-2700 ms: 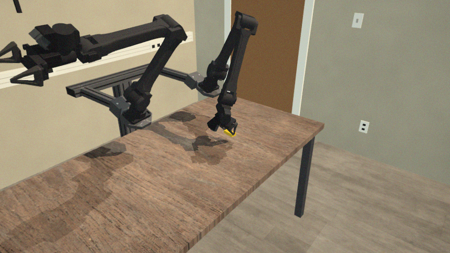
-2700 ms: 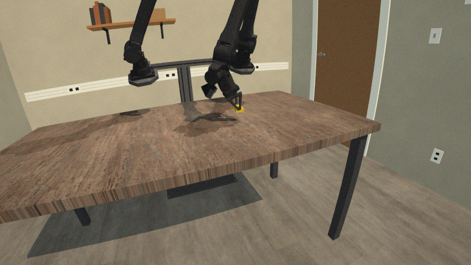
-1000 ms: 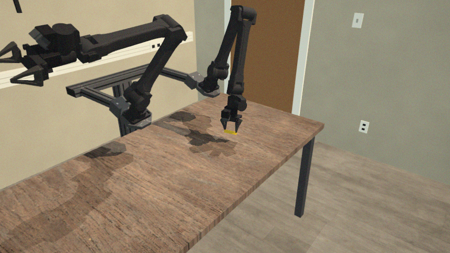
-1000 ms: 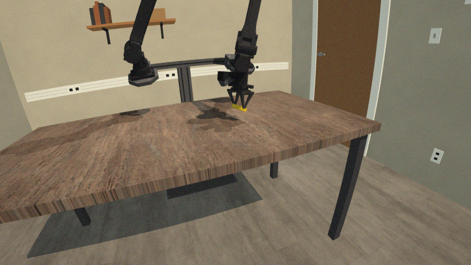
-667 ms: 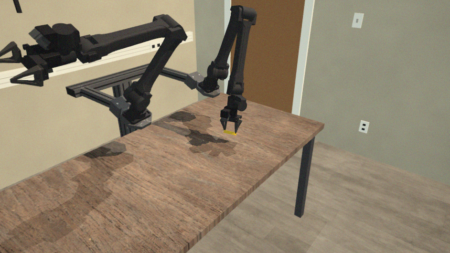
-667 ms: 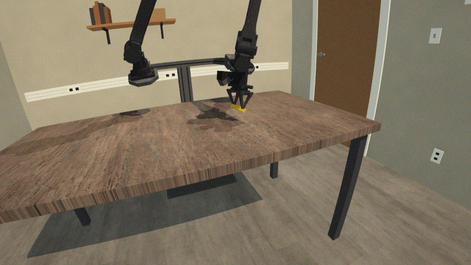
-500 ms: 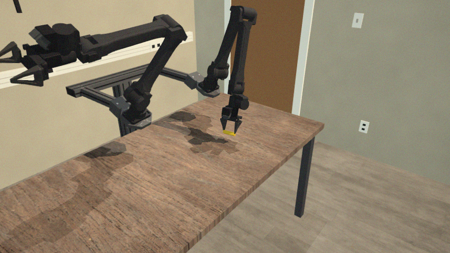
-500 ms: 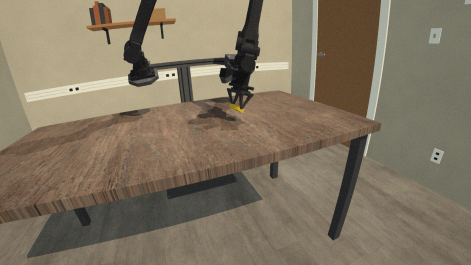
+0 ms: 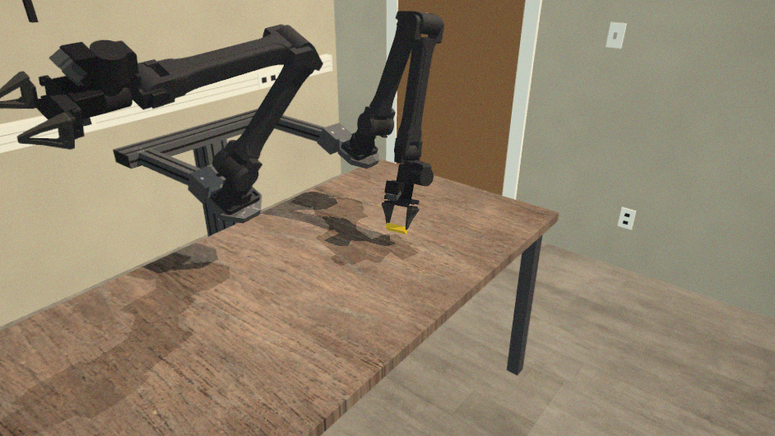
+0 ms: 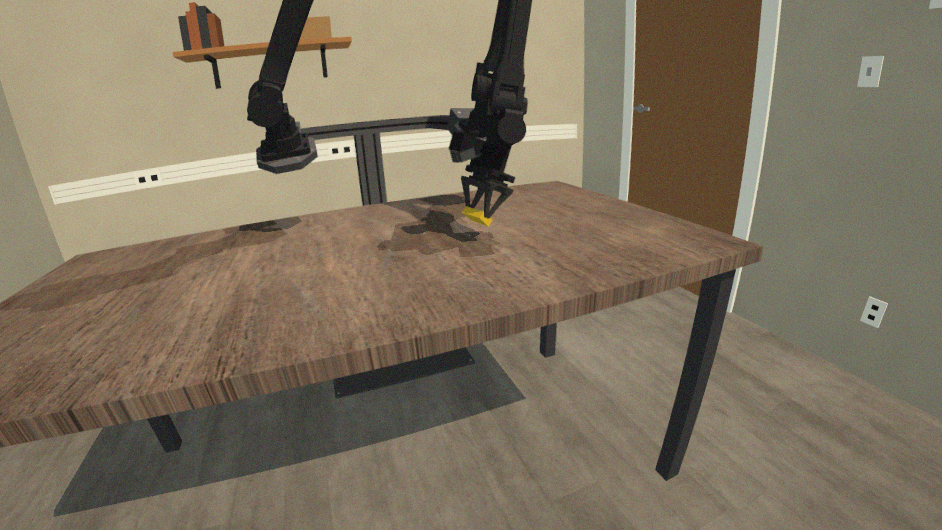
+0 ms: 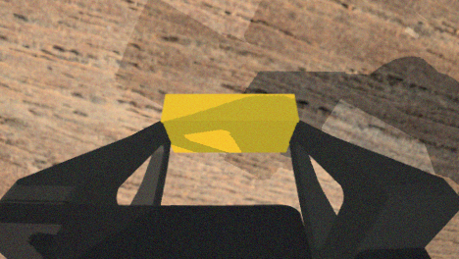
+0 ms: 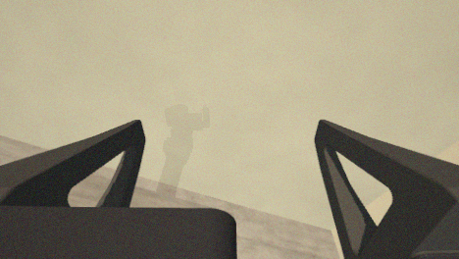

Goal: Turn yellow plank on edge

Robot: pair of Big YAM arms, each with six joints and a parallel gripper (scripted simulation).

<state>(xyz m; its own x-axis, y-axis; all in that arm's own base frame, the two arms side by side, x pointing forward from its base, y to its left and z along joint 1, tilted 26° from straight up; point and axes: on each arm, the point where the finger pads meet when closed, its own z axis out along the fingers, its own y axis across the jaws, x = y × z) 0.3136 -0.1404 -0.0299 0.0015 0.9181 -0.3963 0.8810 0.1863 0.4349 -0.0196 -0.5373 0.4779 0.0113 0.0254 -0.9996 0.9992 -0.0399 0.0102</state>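
Right now the yellow plank is 10 mm below my left hand.
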